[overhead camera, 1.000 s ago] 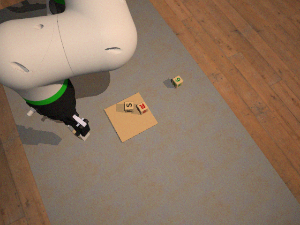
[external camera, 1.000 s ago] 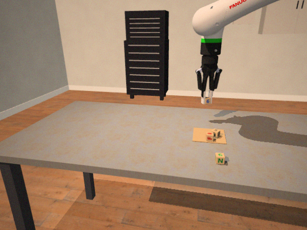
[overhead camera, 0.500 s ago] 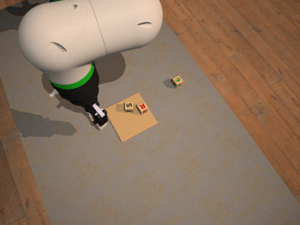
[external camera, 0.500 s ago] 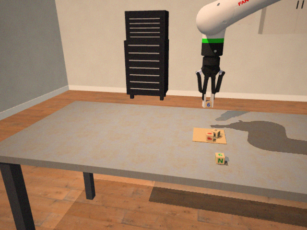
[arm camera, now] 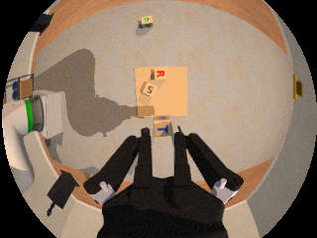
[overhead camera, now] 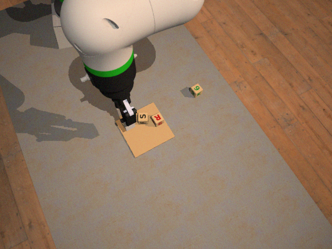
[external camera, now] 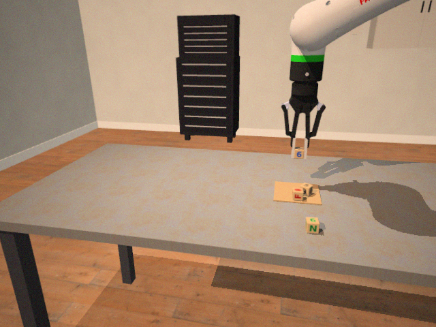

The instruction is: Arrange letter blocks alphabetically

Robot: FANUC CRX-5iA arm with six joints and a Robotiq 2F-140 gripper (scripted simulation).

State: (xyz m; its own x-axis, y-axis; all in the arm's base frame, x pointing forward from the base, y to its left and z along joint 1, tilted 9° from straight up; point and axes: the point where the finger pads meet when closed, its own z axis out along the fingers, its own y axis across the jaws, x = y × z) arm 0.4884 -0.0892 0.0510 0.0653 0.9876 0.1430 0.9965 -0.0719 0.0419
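My gripper is now 5 cm to the right of the tan mat and 14 cm above it. Round my hand: S block: 2 cm behind, 6 cm to the left, 12 cm below; green-marked block: 1 cm behind, 26 cm to the left, 12 cm below.
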